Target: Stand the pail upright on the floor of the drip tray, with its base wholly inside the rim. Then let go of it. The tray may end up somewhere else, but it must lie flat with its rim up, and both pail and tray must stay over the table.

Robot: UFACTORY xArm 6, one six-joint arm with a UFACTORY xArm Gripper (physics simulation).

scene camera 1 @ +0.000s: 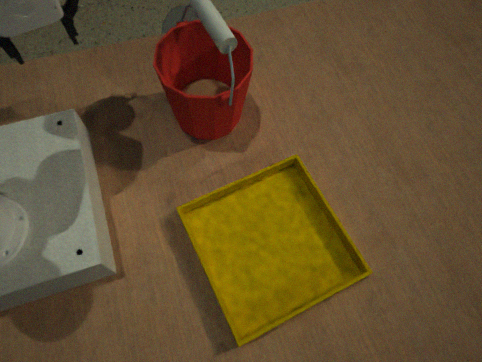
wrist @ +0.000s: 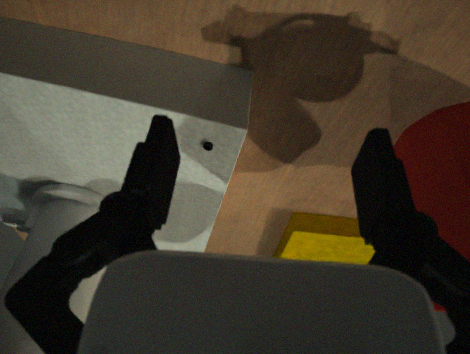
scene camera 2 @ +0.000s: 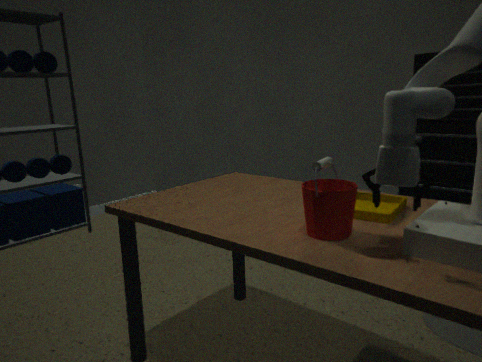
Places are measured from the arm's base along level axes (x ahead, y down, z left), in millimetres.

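Where they show: gripper, between the fingertips: (scene camera 1: 47, 48) (wrist: 267, 142) (scene camera 2: 395, 207); arm's base, origin of its link: (wrist: 85, 213).
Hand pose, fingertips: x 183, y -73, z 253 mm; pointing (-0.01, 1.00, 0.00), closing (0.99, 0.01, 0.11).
Each offset is from my fingertips to the top centre of the thing. Level surfaces: height alone.
The red pail (scene camera 1: 207, 117) (scene camera 2: 329, 210) (wrist: 440, 165) stands upright on the table, outside the tray, with its white handle grip @(dy -91, dx +256, dz -124 mm) (scene camera 1: 214, 26) (scene camera 2: 324, 163) raised over its mouth. The yellow square tray @(dy +119, dx +227, dz -434 mm) (scene camera 1: 270, 240) (scene camera 2: 382, 216) (wrist: 325, 246) lies flat with its rim up, apart from the pail; part of it shows in the wrist view, beyond the right finger. My gripper (scene camera 1: 48, 52) (scene camera 2: 396, 206) (wrist: 267, 142) is open and empty, above table level and to one side of the pail, on the robot base's side in scene camera 1. Its fingers point down.
The pale robot base (scene camera 1: 45, 170) (scene camera 2: 440, 227) (wrist: 100, 120) is on the table @(dy +152 mm) (scene camera 1: 400, 100) (scene camera 2: 225, 210), beside both tray and pail. The table's edge runs close behind the pail in scene camera 1. A shelf rack (scene camera 2: 72, 100) stands off the table at the left in scene camera 2.
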